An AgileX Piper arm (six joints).
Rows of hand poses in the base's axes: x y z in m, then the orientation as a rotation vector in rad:
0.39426, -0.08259, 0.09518, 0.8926, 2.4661, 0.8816
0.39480, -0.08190, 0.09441, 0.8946, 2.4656, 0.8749
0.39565, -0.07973, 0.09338, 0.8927, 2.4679, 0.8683
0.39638, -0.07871, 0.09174, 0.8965, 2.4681, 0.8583
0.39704, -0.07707, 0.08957, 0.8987, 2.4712, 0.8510
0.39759, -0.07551, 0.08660, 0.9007, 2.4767, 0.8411
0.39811, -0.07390, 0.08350, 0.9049, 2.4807, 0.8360
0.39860, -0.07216, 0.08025, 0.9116, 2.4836, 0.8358
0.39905, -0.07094, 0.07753, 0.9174, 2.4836, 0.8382
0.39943, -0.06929, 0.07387, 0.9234, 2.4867, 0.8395
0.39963, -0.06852, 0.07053, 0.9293, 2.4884, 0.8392
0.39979, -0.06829, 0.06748, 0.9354, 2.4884, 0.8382
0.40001, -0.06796, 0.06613, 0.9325, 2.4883, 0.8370
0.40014, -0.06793, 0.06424, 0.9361, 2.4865, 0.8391
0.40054, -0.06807, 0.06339, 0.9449, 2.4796, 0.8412
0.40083, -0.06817, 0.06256, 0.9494, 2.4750, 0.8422
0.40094, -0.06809, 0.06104, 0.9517, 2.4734, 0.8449
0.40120, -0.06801, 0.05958, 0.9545, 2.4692, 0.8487
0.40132, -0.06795, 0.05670, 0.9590, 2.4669, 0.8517
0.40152, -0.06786, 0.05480, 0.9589, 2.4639, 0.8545
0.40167, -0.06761, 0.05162, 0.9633, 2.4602, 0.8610
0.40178, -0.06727, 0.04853, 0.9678, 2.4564, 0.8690
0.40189, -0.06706, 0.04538, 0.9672, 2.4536, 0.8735
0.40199, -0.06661, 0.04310, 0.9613, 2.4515, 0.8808
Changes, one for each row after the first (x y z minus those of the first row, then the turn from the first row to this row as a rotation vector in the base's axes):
0.00054, 0.00069, -0.00077, -0.0043, 0.0004, -0.0028
0.00139, 0.00286, -0.00180, -0.0094, 0.0013, -0.0021
0.00212, 0.00388, -0.00344, -0.0156, 0.0031, -0.0062
0.00278, 0.00552, -0.00561, -0.0202, 0.0066, -0.0075
0.00333, 0.00708, -0.00858, -0.0266, 0.0119, -0.0082
0.00385, 0.00869, -0.01168, -0.0291, 0.0172, -0.0096
0.00434, 0.01043, -0.01493, -0.0277, 0.0227, -0.0118
0.00479, 0.01165, -0.01765, -0.0247, 0.0255, -0.0143
0.00517, 0.01330, -0.02131, -0.0223, 0.0309, -0.0157
0.00537, 0.01407, -0.02465, -0.0211, 0.0351, -0.0181
0.00553, 0.01430, -0.02770, -0.0204, 0.0380, -0.0215
0.00575, 0.01463, -0.02905, -0.0219, 0.0365, -0.0203
0.00588, 0.01466, -0.03094, -0.0197, 0.0368, -0.0226
0.00628, 0.01452, -0.03179, -0.0164, 0.0354, -0.0300
0.00657, 0.01442, -0.03262, -0.0148, 0.0338, -0.0344
0.00668, 0.01450, -0.03414, -0.0124, 0.0337, -0.0357
0.00694, 0.01458, -0.03560, -0.0092, 0.0316, -0.0384
0.00706, 0.01464, -0.03848, -0.0062, 0.0320, -0.0412
0.00726, 0.01473, -0.04038, -0.0043, 0.0295, -0.0419
0.00741, 0.01498, -0.04356, 0.0012, 0.0288, -0.0446
0.00752, 0.01532, -0.04665, 0.0078, 0.0280, -0.0470
0.00763, 0.01553, -0.04980, 0.0108, 0.0255, -0.0470
0.00773, 0.01598, -0.05208, 0.0145, 0.0210, -0.0433

